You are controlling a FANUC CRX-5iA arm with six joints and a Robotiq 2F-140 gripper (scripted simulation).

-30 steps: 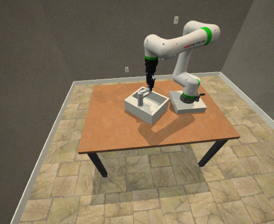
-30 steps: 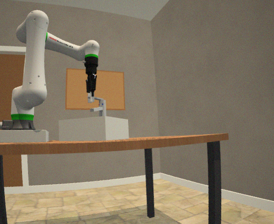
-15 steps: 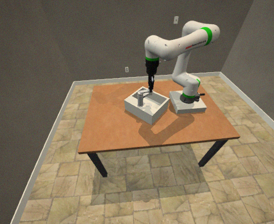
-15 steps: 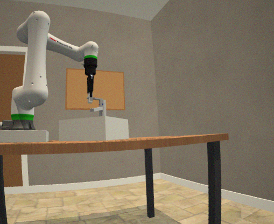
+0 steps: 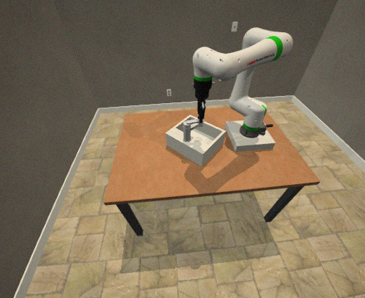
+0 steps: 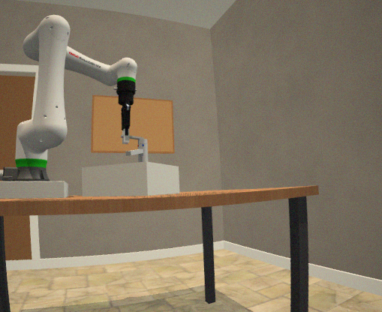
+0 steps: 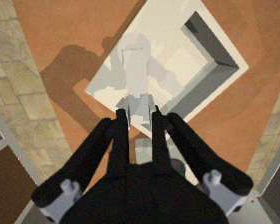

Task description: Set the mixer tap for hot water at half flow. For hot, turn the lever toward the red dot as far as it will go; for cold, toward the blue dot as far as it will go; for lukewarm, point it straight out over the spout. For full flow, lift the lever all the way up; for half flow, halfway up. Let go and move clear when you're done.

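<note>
Now: the lever 30 mm ahead of my hand. From my hand the other things lie so: white sink block: 240 mm below, 80 mm to the right; mixer tap: 60 mm ahead, 50 mm below, 10 mm to the right.
</note>
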